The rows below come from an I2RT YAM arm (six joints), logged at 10 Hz.
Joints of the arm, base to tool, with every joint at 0 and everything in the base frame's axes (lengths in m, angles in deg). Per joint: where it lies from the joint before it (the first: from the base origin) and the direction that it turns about. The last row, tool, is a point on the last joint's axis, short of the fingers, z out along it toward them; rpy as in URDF.
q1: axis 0 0 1 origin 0 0 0.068
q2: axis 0 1 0 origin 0.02 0.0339 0.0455
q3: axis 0 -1 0 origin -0.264 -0.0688 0
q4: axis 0 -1 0 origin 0.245 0.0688 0.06
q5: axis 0 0 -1 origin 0.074 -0.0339 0.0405
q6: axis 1 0 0 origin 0.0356 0 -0.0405
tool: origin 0 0 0 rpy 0 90 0
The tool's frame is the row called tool.
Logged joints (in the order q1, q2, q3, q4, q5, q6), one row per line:
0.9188 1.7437 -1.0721 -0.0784 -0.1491 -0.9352
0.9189 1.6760 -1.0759 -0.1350 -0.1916 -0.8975
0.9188 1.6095 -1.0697 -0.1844 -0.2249 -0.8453
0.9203 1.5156 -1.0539 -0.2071 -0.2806 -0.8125
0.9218 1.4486 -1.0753 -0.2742 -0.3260 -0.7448
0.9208 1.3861 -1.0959 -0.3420 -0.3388 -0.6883
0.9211 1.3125 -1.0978 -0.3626 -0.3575 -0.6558
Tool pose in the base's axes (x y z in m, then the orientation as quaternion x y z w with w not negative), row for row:
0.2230 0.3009 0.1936 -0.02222 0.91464 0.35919 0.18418
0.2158 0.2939 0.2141 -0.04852 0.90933 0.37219 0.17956
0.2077 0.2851 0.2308 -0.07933 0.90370 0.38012 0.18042
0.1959 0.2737 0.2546 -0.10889 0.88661 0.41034 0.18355
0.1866 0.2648 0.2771 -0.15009 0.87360 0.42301 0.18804
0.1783 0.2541 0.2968 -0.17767 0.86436 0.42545 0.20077
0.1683 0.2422 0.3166 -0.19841 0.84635 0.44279 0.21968
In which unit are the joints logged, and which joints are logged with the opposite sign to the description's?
The joints are logged in radians. Opposite sign: q3, q6.
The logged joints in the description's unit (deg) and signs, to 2 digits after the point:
52.64 99.91 61.43 -4.49 -8.54 53.58
52.65 96.03 61.64 -7.73 -10.98 51.42
52.64 92.22 61.29 -10.57 -12.89 48.43
52.73 86.84 60.38 -11.87 -16.08 46.55
52.82 83.00 61.61 -15.71 -18.68 42.67
52.76 79.42 62.79 -19.60 -19.41 39.44
52.78 75.20 62.90 -20.78 -20.48 37.57

